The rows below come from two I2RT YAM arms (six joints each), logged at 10 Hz.
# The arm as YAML. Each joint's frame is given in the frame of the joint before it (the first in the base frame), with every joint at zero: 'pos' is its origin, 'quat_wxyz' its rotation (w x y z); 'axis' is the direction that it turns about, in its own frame. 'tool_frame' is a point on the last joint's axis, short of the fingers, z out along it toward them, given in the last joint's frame.
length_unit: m
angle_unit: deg
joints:
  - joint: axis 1
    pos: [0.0, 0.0, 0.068]
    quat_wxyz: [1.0, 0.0, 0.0, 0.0]
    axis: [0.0, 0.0, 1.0]
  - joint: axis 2
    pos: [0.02, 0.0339, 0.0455]
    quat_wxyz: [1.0, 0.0, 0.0, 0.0]
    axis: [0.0, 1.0, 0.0]
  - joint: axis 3
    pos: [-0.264, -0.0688, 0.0]
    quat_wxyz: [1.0, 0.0, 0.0, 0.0]
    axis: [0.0, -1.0, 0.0]
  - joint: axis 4
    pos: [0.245, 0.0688, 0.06]
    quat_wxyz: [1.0, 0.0, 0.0, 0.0]
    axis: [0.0, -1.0, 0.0]
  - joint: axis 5
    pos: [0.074, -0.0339, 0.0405]
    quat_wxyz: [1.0, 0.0, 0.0, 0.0]
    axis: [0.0, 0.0, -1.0]
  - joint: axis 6
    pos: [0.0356, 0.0, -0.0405]
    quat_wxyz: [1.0, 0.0, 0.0, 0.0]
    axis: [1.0, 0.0, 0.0]
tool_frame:
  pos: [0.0, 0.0, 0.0]
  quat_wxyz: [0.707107, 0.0, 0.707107, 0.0]
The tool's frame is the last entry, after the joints.
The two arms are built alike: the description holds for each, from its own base.
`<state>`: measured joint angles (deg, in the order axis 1, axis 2, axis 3, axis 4, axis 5, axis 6); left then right.
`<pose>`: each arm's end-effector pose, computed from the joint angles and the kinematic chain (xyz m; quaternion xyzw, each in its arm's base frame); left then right.
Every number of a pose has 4 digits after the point. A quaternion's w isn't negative.
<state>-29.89 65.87 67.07 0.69 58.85 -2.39 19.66 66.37 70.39 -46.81 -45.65 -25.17</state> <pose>0.1999 -0.1501 0.4226 0.4869 0.5044 -0.5022 0.5063 0.2051 0.1003 0.3652 -0.4656 0.7215 0.3373 0.3857</pose>
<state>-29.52 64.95 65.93 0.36 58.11 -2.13 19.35 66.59 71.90 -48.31 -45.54 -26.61</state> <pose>0.1982 -0.1470 0.4190 0.4821 0.5112 -0.4970 0.5091 0.2047 0.0988 0.3707 -0.4722 0.7182 0.3309 0.3894</pose>
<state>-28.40 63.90 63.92 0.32 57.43 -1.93 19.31 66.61 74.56 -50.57 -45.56 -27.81</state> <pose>0.1986 -0.1415 0.4112 0.4732 0.5239 -0.4896 0.5117 0.2014 0.0975 0.3821 -0.4801 0.7117 0.3261 0.3957</pose>
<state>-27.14 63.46 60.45 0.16 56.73 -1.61 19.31 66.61 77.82 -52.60 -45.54 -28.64</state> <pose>0.2029 -0.1375 0.3921 0.4602 0.5494 -0.4840 0.5021 0.1974 0.0961 0.3969 -0.4870 0.7031 0.3207 0.4069</pose>
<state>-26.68 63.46 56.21 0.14 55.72 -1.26 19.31 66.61 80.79 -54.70 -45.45 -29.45</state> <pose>0.2066 -0.1367 0.3666 0.4475 0.5784 -0.4812 0.4833 0.1929 0.0945 0.4097 -0.4930 0.6963 0.3154 0.4155</pose>
